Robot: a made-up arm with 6 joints.
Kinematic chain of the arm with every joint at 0, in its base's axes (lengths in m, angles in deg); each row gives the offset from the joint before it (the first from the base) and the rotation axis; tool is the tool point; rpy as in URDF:
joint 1: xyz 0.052 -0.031 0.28 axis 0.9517 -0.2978 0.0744
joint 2: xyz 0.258 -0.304 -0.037 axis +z
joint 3: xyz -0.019 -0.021 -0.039 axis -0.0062 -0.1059 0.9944
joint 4: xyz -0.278 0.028 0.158 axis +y
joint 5: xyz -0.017 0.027 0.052 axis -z
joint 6: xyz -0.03 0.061 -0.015 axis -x
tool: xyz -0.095 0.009 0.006 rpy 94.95 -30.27 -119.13
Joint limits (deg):
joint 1: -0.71..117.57
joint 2: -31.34..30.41
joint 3: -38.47..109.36
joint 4: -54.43..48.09
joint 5: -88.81..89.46
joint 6: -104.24..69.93
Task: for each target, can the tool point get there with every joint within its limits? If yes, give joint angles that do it. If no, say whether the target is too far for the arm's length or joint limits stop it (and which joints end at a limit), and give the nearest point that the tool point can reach.
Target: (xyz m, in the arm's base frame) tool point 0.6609 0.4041 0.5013
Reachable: no: joint limits stop it (at a limit: joint 1, joint 2, joint 3) | nearest point 0.3370 0.0514 0.4135 | short by 0.487 m
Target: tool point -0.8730 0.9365 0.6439
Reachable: no: too far | nearest point -0.0215 -0.0180 0.3968 | short by 1.303 m
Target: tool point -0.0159 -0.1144 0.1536
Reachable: yes | joints 95.11 12.38 -21.66 -16.18 30.50 34.52
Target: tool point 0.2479 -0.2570 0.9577
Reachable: no: joint limits stop it (at a limit: joint 2, joint 3, joint 4) | nearest point 0.2259 -0.1459 0.5368 | short by 0.436 m
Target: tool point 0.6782 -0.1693 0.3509
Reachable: no: joint limits stop it (at a limit: joint 1, joint 2, joint 3) | nearest point 0.3859 -0.0907 0.3707 | short by 0.303 m
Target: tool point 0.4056 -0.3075 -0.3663
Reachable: yes | joints 83.48 -2.36 96.08 17.36 -13.02 33.36
